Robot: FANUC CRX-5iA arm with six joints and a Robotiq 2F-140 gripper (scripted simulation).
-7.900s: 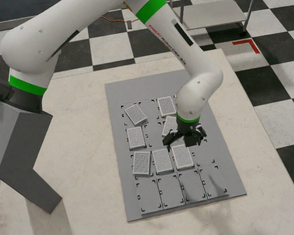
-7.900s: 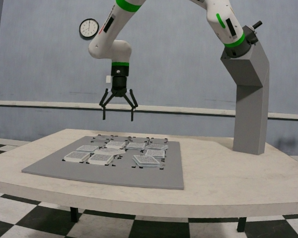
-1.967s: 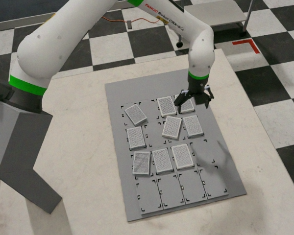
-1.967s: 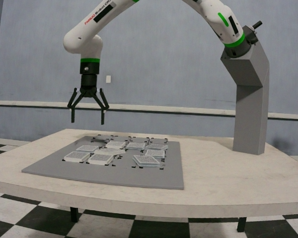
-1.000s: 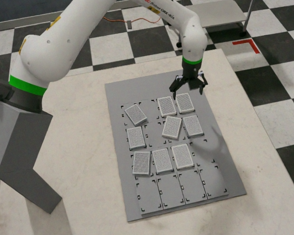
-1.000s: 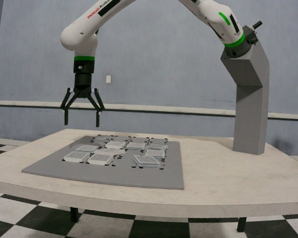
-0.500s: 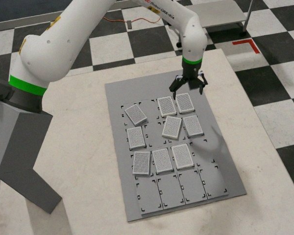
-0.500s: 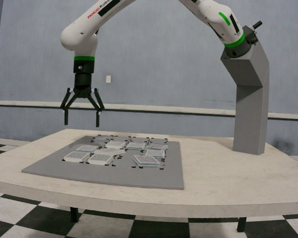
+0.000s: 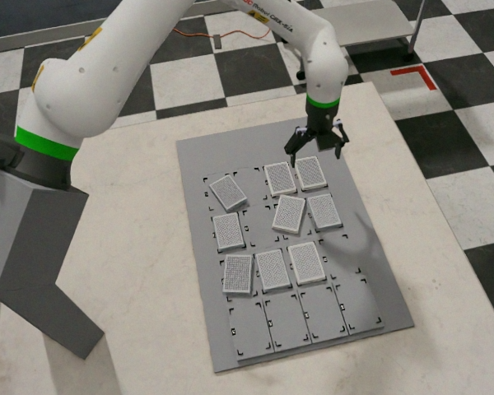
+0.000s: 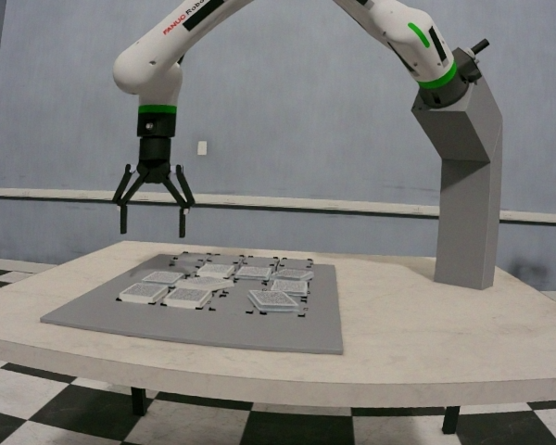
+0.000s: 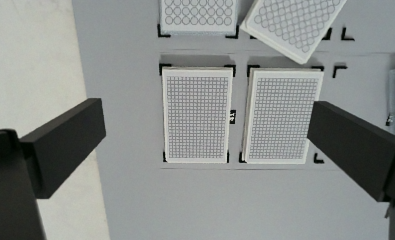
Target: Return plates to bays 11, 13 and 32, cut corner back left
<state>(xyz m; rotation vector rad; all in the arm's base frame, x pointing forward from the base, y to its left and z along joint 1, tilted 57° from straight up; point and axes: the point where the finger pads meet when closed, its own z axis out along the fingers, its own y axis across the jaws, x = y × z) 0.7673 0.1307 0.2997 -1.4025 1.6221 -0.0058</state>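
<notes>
Right now my hand is 29 cm past the plate, 2 cm to the left of it and 13 cm above it. The rest, counted from my hand: bay label 21: 26 cm behind, 1 cm to the left, 14 cm below; bay label 11: 36 cm behind, 1 cm to the right, 14 cm below.
</notes>
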